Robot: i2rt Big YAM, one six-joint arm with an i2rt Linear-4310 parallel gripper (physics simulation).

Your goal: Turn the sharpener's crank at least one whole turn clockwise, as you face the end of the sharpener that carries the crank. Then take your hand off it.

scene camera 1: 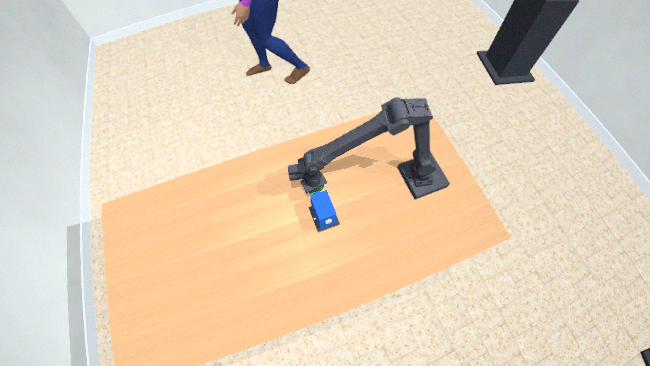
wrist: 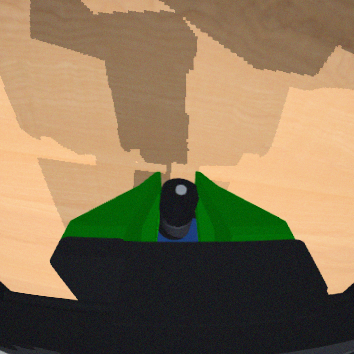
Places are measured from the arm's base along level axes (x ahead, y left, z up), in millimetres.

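Pixels of known places: gripper, between the fingertips: (wrist: 177, 179); arm's base, origin of its link: (scene camera 1: 420, 174).
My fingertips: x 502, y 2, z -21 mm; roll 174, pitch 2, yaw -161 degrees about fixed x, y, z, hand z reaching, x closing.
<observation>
Ahead of a thing's pixels: the offset from my fingertips to its top centre. "spot": to the spot under its first point. Level surfaces: height alone.
The sharpener is a blue box {23 mm back, 104 mm left, 110 mm up} (scene camera 1: 324, 206) on a dark base, standing on the wooden table {17 mm down} (scene camera 1: 210, 260). A round whitish spot shows on its near end. My gripper (scene camera 1: 317, 192) (wrist: 177, 179) is at the sharpener's far end, the end away from the camera. Its green fingers are shut on the crank's black knob {3 mm back, 9 mm left, 29 mm up} (wrist: 178, 202), which has a light dot at its tip. A bit of blue {spot: 29 mm back, 46 mm left, 5 mm up} (wrist: 192, 232) shows behind the knob between the fingers in the wrist view. The rest of the crank is hidden by the gripper.
The arm's base (scene camera 1: 435, 185) stands on the table's right part, with the arm reaching left above the table. A person (scene camera 1: 265, 40) stands on the floor beyond the table. A dark pillar (scene camera 1: 522, 42) stands at the back right.
</observation>
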